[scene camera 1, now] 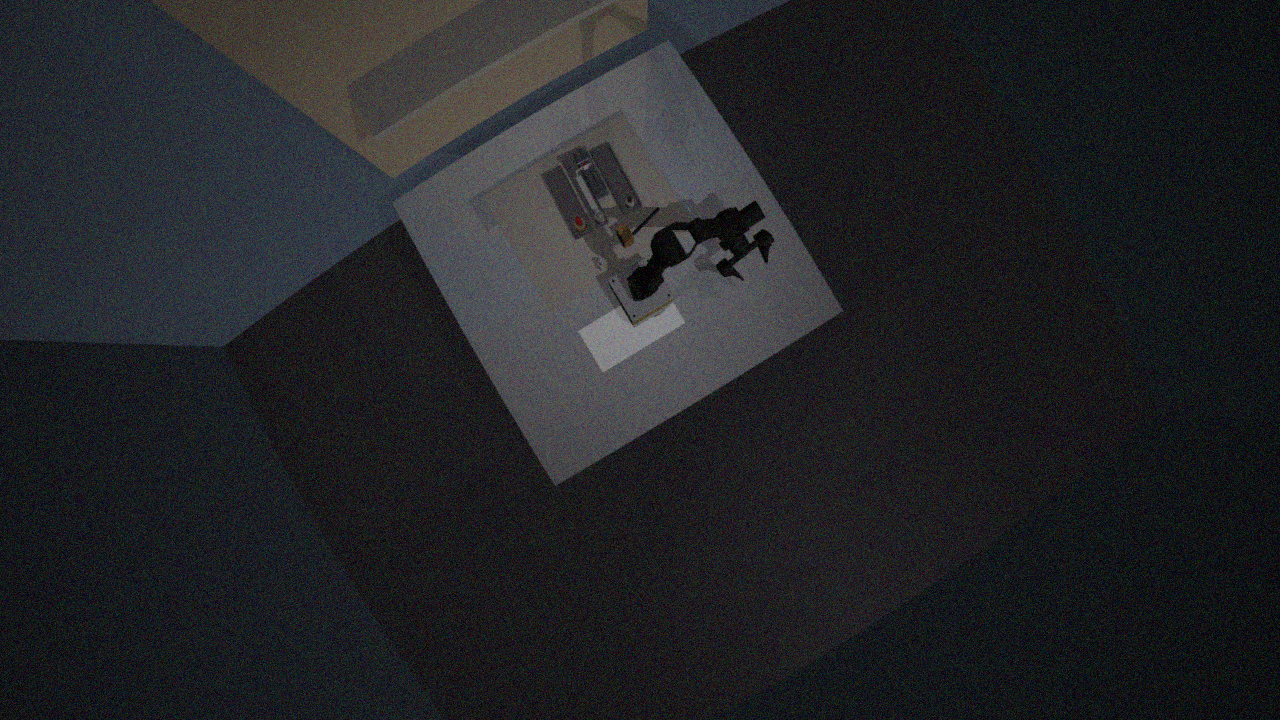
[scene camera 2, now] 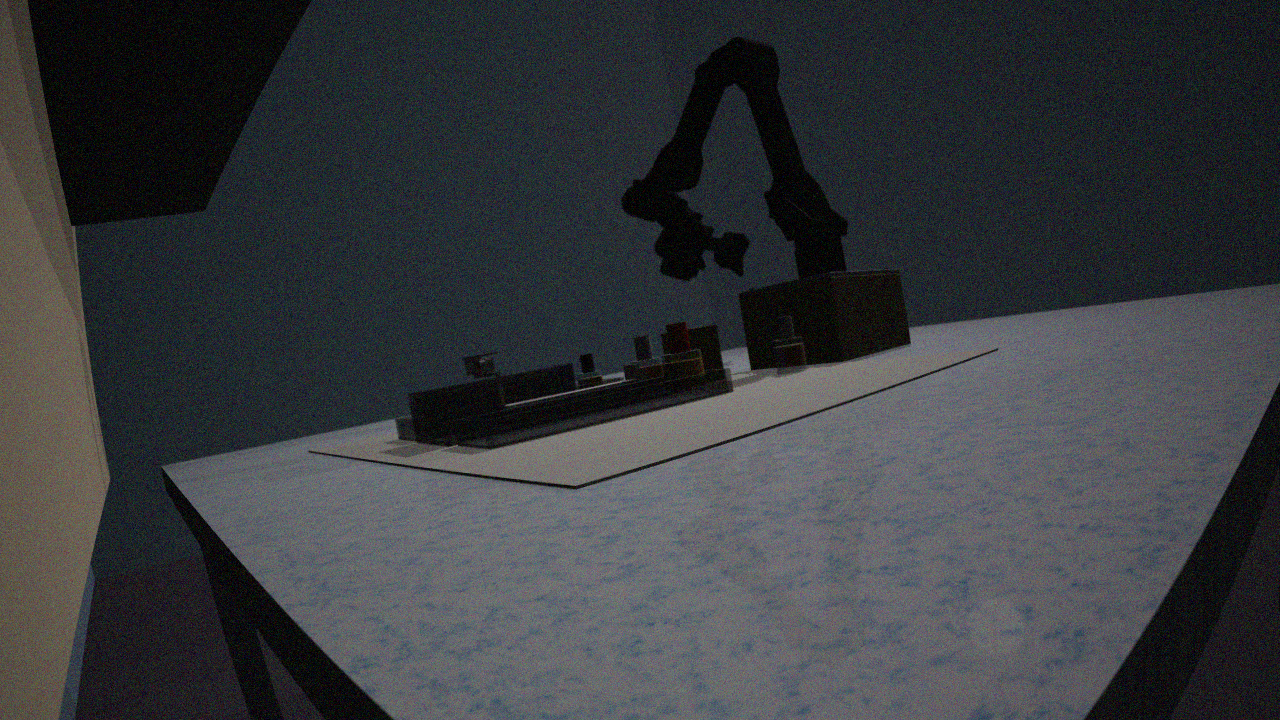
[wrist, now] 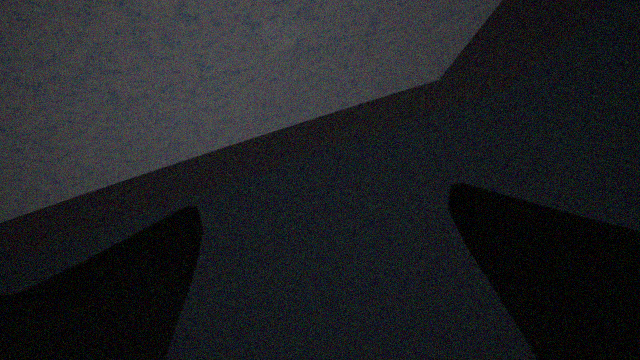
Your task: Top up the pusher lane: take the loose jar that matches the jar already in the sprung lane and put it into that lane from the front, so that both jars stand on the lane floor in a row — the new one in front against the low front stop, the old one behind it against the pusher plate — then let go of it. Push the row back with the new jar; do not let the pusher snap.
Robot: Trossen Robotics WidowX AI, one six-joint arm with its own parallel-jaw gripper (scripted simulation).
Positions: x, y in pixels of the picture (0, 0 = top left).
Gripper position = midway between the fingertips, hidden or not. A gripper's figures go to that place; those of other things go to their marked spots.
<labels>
My gripper [scene camera 1: 755, 271] is 1.18 m from the lens. A pale mat [scene camera 1: 561, 267] is 1.32 m from the lens. A pusher lane [scene camera 1: 596, 186] is 1.40 m from the lens.
</labels>
